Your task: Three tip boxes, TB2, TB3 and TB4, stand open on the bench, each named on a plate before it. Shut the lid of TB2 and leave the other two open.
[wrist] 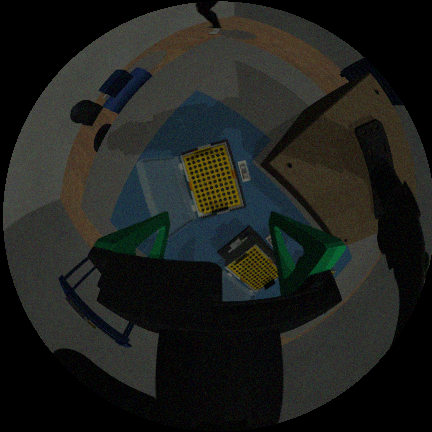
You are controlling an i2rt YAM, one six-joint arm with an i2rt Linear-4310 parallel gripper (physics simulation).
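Pixels of known places: gripper, between the fingertips: [218, 216]; arm's base, origin of its link: [381, 174].
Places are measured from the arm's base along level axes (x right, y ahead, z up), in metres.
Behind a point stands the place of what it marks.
TB3 [213, 179] {x 0.145, y 0.265, z -0.136 m}, a box with a yellow tip rack, stands mid-view. Its clear lid [167, 192] {x 0.177, y 0.333, z -0.096 m} lies open to the left, and its name plate [244, 171] {x 0.119, y 0.206, z -0.191 m} is on its right. TB2 [252, 267] {x -0.055, y 0.315, z -0.136 m}, with a dark body and yellow rack, is lower, between the fingers in the view and close to the right finger. Its clear lid [236, 287] {x -0.075, y 0.374, z -0.124 m} is open toward the bottom, partly hidden by the gripper body; its plate is mostly hidden by the right finger. My gripper [218, 216] {x 0.114, y 0.270, z 0.000 m} is open and empty, above the bench. TB4 is not clearly visible; the right finger covers that area.
The boxes stand on a blue mat [197, 112] {x 0.299, y 0.196, z -0.193 m}. A brown board [330, 175] {x 0.039, y 0.091, z -0.075 m} with a dark arm part [380, 165] {x 0.028, y 0.018, z 0.012 m} over it is at the right. A blue object [127, 90] lies at the upper left edge. A blue frame [99, 324] is at the lower left.
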